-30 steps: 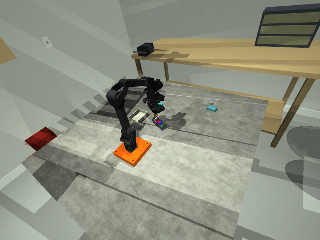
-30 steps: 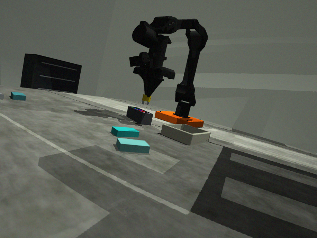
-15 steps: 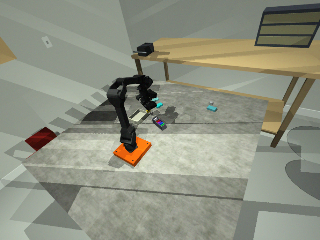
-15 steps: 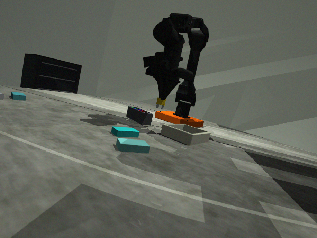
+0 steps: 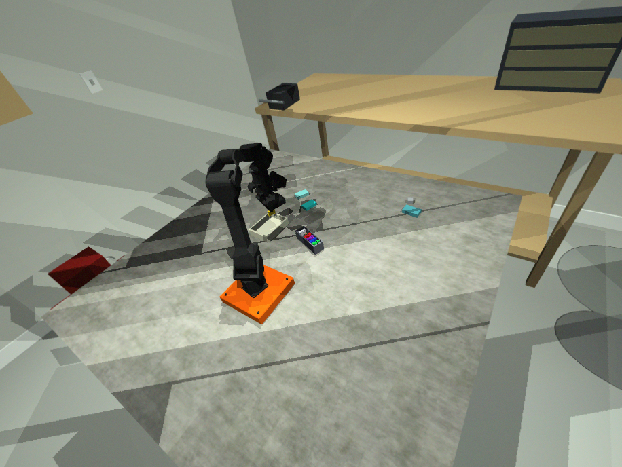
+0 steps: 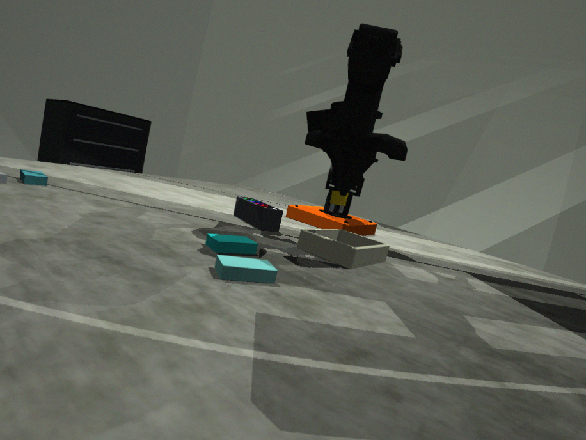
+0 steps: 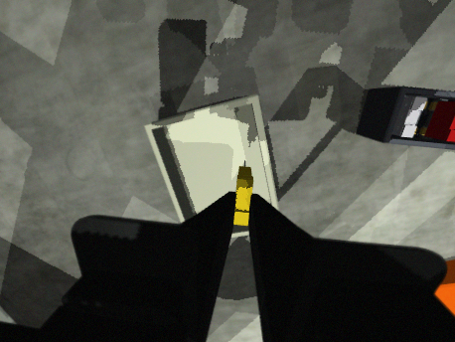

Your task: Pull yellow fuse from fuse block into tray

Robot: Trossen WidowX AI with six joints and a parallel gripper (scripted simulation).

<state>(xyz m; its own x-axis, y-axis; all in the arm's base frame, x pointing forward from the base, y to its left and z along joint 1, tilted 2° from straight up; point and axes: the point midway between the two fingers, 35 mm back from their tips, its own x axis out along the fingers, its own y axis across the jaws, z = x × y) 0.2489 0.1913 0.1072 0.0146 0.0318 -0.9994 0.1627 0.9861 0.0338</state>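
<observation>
The yellow fuse is 10 mm below my gripper tip. Round my gripper tip: tray: 90 mm below, 30 mm to the left, 10 mm behind; then red fuse: 160 mm to the right, 70 mm below, 30 mm ahead; then white fuse: 130 mm to the right, 70 mm below, 30 mm ahead.
</observation>
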